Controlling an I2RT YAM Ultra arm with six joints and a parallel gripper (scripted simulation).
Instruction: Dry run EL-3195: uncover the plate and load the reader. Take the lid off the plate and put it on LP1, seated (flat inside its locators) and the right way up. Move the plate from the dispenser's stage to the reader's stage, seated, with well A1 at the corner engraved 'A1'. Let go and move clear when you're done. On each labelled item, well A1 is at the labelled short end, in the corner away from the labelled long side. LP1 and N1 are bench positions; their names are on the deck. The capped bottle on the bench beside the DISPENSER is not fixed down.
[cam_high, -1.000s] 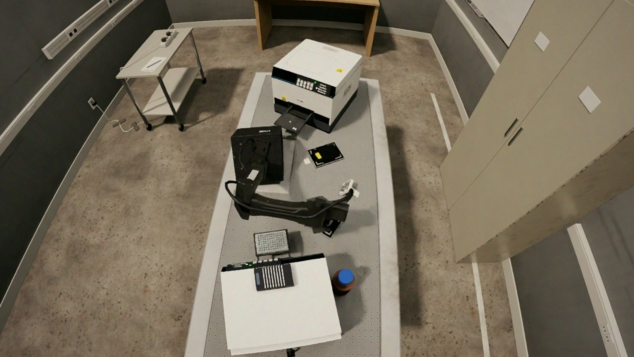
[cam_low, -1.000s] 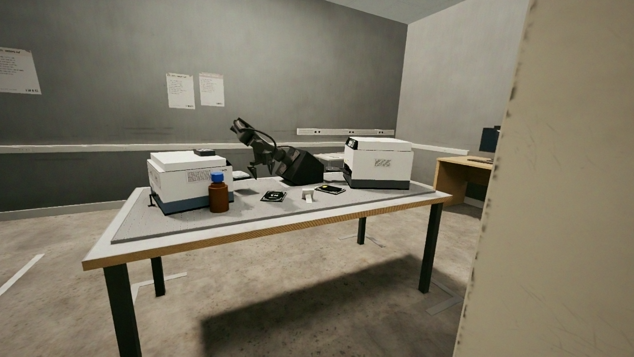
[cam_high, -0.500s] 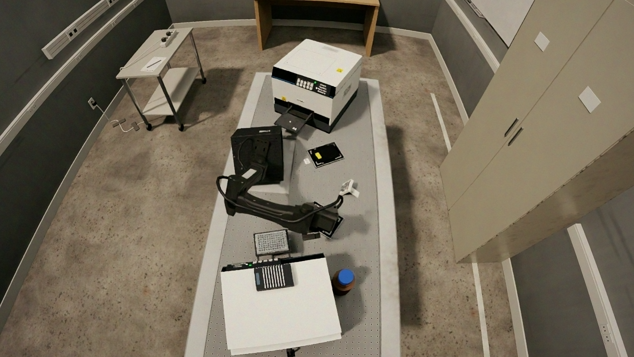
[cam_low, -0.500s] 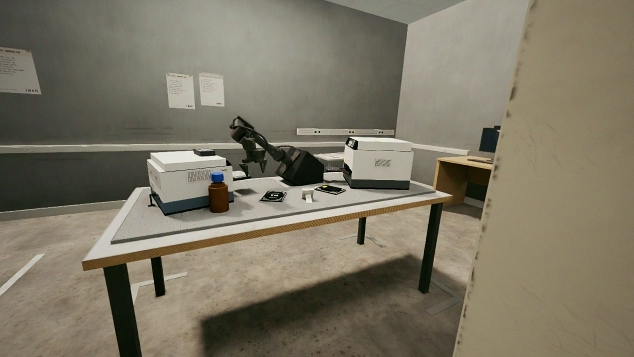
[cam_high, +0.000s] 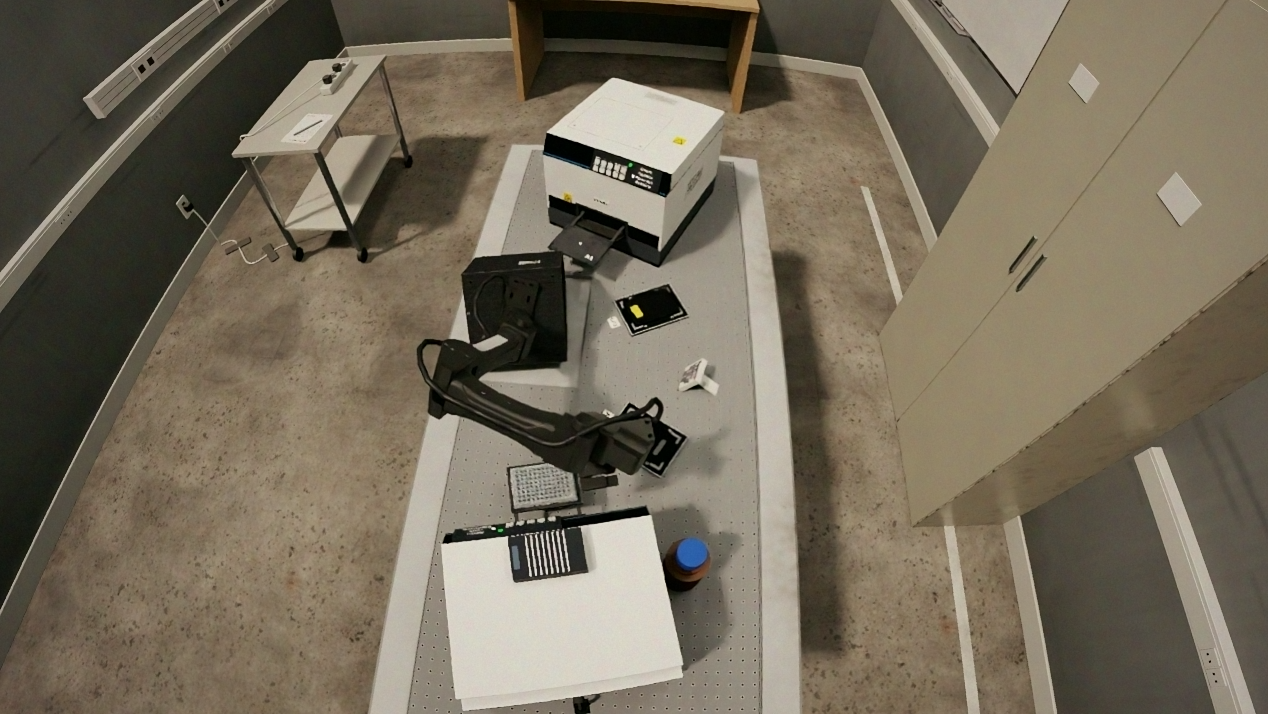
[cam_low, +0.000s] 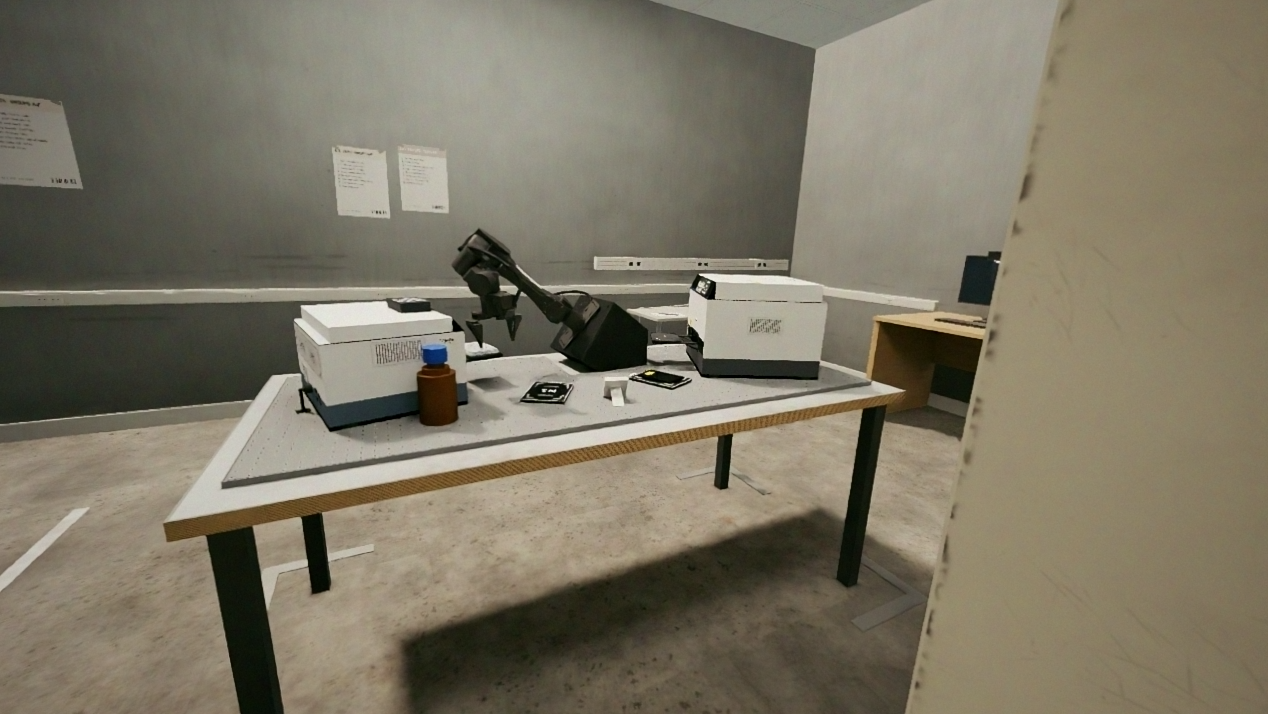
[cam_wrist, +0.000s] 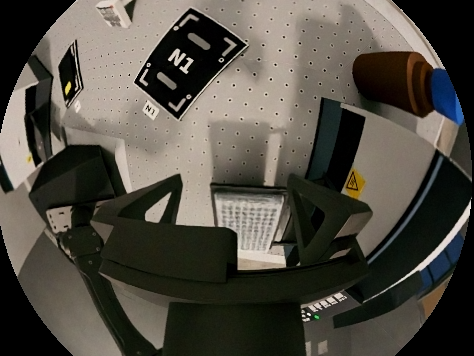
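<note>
Right now the well plate is 100 mm behind my hand, 40 mm to the right of it and 40 mm below it. The rest, counted from my hand: blue-capped bottle 200 mm ahead, 170 mm to the right, 30 mm below; then black plate 80 mm ahead, 500 mm to the left, 130 mm below.
</note>
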